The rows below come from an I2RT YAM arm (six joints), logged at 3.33 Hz.
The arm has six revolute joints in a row. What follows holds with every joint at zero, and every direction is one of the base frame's.
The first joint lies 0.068 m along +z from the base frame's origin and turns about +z.
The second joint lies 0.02 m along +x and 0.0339 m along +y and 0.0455 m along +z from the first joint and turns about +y.
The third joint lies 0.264 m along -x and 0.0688 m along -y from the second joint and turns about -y.
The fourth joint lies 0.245 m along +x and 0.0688 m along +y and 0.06 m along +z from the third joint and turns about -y.
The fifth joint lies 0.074 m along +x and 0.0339 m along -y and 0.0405 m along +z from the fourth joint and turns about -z.
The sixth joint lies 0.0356 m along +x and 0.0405 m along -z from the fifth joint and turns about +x.
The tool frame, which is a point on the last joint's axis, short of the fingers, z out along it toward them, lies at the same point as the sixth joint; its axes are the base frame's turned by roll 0, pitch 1.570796 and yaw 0 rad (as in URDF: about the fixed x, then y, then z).
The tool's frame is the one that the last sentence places.
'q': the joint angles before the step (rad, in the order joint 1, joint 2, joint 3, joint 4, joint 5, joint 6). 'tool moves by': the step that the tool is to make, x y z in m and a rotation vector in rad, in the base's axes. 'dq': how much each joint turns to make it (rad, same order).
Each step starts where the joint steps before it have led.
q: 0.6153 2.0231 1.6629 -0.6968 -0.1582 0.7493
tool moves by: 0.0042 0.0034 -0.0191 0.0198 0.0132 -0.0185
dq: -0.0001 0.0311 -0.0320 0.0684 -0.0116 0.0281
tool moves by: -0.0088 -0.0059 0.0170 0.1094 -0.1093 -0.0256
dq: 0.0000 -0.1006 -0.1164 0.1745 -0.0073 0.0365
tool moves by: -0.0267 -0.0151 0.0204 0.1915 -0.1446 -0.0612
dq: 0.0076 -0.1831 -0.2349 0.2988 -0.0008 0.1010
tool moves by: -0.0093 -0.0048 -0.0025 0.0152 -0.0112 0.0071
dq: 0.0033 -0.0381 -0.0625 0.0428 -0.0065 0.0024
